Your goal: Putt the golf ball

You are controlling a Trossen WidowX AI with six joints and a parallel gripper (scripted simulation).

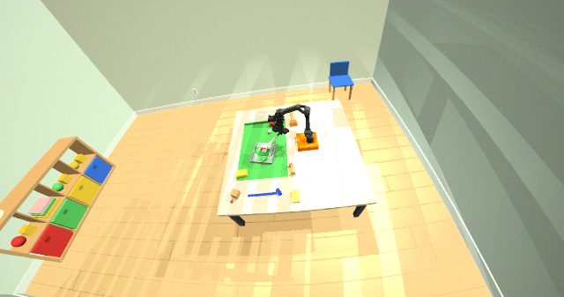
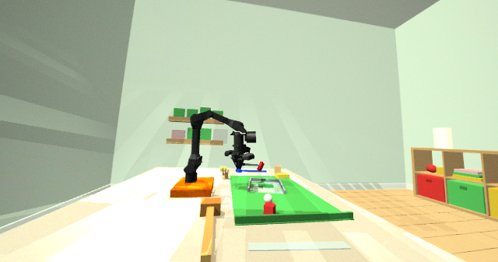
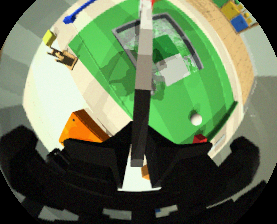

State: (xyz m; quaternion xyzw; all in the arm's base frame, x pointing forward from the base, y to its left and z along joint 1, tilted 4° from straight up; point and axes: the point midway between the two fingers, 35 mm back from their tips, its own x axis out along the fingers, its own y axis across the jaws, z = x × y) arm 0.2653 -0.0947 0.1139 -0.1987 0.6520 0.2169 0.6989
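Right now the red putter is 9 cm ahead of my gripper tip, 7 cm to the left of it and 1 cm above it. The rest, counted from my gripper tip: white golf ball (18 cm to the right, 10 cm below, 10 cm ahead); then red block (29 cm to the right, 11 cm below, 6 cm ahead); then blue putter (51 cm to the left, 25 cm ahead, 11 cm below).
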